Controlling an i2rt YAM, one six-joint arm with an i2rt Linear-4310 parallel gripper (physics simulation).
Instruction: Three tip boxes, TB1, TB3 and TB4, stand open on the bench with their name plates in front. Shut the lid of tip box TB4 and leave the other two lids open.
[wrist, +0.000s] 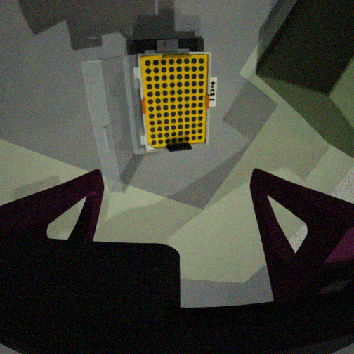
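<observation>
Tip box TB4 (175, 102) stands at the upper middle of the wrist view, with a yellow, dark-holed rack on top. Its name plate (213, 92) shows at its right side. Its clear grey lid (104, 125) stands open along the box's left side. My gripper (176, 177) is open and empty; its two dark red fingers are wide apart, lower in the view than the box and apart from it. The left fingertip shows close to the lower end of the lid in the view; the height between them cannot be told. Boxes TB1 and TB3 do not show clearly.
A dark green block-like object (307, 47) stands at the upper right, to the right of TB4. Dark shadows fall across the bench (40, 110) at the upper left. Pale green light patches and grey shadows cover the bench below the box.
</observation>
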